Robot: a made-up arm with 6 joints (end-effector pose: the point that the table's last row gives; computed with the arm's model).
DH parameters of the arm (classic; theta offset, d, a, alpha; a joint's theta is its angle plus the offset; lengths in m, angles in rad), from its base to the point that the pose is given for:
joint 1: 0 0.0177 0.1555 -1.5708
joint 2: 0 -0.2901 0.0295 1.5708
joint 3: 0 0.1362 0.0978 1.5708
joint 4: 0 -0.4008 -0.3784 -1.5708
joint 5: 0 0.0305 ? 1.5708
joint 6: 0 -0.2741 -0.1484 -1.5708
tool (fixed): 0 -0.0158 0 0
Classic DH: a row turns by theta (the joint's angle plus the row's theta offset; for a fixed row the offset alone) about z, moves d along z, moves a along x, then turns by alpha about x.
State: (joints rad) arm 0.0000 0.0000 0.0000 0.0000 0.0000 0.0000
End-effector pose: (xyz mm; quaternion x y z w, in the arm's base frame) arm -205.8 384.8 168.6 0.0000 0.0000 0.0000 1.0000
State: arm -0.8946 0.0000 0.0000 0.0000 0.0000 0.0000
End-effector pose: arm 171.3 401.3 168.6 0.0000 0.0000 -0.4325 0.9016
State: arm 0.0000 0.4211 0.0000 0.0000 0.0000 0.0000
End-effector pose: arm -112.6 384.8 303.1 0.0000 0.2090 0.0000 0.9779
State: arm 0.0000 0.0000 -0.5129 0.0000 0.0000 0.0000
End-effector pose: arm 175.7 489.7 168.6 0.0000 0.0000 -0.2536 0.9673
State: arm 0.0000 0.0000 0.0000 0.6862 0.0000 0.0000
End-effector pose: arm -104.5 384.8 -144.3 0.0000 -0.3364 0.0000 0.9417
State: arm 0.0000 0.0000 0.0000 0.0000 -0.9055 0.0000
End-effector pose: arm 52.0 366.6 168.6 0.0000 0.0000 -0.4374 0.8992
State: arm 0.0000 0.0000 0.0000 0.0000 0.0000 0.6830
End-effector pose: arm -162.5 384.8 78.5 0.0000 -0.3349 0.0000 0.9423
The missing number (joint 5, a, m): 0.0382
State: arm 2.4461 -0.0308 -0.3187 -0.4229 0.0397 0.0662
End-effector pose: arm -330.0 -320.5 359.6 -0.1379 0.0872 0.8721 0.4614
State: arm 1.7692 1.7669 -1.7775 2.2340 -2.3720 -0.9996
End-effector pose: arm 396.1 117.4 -215.4 0.3485 -0.1556 0.3347 0.8616
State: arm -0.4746 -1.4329 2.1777 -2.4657 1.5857 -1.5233
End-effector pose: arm -277.3 215.5 -638.4 0.1194 -0.9516 0.2045 0.1957
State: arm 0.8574 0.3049 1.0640 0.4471 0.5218 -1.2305
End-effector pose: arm -56.8 -657.6 289.9 -0.3674 0.1856 0.8558 0.3133
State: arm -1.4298 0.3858 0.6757 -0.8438 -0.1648 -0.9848
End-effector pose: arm 198.6 81.0 667.7 0.3841 0.7897 -0.1638 0.4495
